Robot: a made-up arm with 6 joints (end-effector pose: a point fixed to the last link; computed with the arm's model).
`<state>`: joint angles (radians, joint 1 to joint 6).
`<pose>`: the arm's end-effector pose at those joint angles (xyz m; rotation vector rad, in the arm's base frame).
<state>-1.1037 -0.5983 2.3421 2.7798 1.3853 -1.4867</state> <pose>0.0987 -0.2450 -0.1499 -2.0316 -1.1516 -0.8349</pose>
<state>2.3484 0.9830 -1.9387 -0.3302 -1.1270 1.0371</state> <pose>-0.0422 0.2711 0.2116 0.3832 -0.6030 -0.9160</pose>
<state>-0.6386 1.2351 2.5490 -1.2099 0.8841 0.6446</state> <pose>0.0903 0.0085 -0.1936 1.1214 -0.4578 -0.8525</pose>
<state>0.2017 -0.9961 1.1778 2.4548 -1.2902 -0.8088</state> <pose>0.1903 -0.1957 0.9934 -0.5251 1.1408 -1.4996</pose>
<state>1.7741 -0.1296 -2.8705 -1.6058 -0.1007 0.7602</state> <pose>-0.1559 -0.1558 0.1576 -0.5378 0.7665 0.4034</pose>
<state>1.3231 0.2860 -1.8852 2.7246 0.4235 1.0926</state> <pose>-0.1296 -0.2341 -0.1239 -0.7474 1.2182 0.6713</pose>
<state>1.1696 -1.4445 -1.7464 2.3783 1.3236 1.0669</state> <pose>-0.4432 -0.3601 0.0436 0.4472 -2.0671 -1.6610</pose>
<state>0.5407 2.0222 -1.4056 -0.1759 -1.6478 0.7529</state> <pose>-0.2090 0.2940 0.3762 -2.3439 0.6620 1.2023</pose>
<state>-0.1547 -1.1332 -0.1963 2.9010 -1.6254 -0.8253</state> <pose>-0.5995 0.0312 0.8420 -0.1832 0.1098 -1.7762</pose>
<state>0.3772 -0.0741 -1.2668 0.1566 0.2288 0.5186</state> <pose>0.0976 -0.0285 0.3164 -2.2560 -0.1448 0.9676</pose>
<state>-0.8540 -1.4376 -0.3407 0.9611 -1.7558 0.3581</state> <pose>-0.0791 0.1387 -0.1521 1.1252 -2.4466 -0.7686</pose>
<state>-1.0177 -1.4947 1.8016 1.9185 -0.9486 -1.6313</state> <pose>-0.0948 -0.6380 0.5700 -0.0504 1.0561 -1.0269</pose>
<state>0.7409 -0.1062 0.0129 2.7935 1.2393 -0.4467</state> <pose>0.0576 0.4266 0.4517 1.1250 0.4696 0.0769</pose>
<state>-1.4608 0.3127 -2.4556 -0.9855 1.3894 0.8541</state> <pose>0.0198 -0.1714 0.5285 -1.5556 2.2838 -1.1258</pose>
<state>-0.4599 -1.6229 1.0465 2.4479 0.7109 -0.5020</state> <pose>0.0001 -0.1391 0.5832 1.7159 1.2733 0.6906</pose>
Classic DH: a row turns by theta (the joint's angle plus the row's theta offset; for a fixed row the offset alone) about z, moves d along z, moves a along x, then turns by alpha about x. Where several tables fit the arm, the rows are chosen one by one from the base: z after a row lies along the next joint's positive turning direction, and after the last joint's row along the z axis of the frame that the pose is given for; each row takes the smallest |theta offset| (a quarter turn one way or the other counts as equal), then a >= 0, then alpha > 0; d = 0 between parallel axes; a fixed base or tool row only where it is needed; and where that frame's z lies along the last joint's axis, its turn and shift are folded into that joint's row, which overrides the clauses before.
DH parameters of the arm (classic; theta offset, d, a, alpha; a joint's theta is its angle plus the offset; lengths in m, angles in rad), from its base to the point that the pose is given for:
base (fixed): 0.9772 0.1889 0.0564 -1.1953
joint 1: 0 0.0826 -0.06 -1.9462
joint 2: -0.5936 -0.0409 -0.085 -1.5708
joint 3: -0.7422 -1.3841 -0.0932 -0.1331
joint 4: -1.1205 1.4119 0.4325 -1.4699
joint 5: 1.5461 -0.0581 0.024 -0.2864
joint 6: -1.344 -0.0452 -0.1867 -0.7792
tool (fixed): -2.3766 0.1244 0 0

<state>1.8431 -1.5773 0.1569 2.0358 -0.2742 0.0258</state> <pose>0.0542 0.3644 0.4773 -0.3846 1.5936 0.2867</pose>
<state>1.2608 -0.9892 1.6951 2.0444 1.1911 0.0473</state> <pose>0.3681 0.4076 0.2214 1.8872 1.3085 -0.5709</pose>
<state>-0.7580 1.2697 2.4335 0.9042 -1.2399 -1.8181</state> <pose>-0.5003 -0.2286 0.5100 -0.2735 -2.0823 0.7013</pose>
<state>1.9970 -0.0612 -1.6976 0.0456 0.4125 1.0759</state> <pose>0.2586 0.1783 0.1017 1.7604 -0.2075 -0.8287</pose>
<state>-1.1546 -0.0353 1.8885 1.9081 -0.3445 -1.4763</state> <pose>-0.6061 -0.3558 -0.0416 1.8822 1.9450 -0.9281</pose>
